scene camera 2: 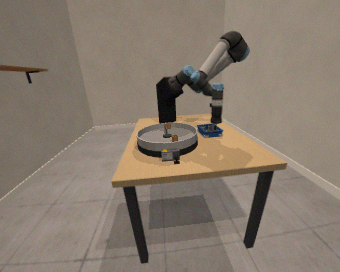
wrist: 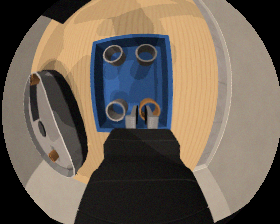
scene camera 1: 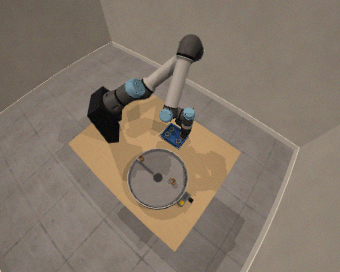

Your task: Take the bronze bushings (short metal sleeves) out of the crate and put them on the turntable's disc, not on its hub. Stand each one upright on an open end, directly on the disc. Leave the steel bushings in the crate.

Scene:
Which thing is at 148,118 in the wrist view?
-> The gripper.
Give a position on a blue crate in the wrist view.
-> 132,82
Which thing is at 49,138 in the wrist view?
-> A grey turntable disc.

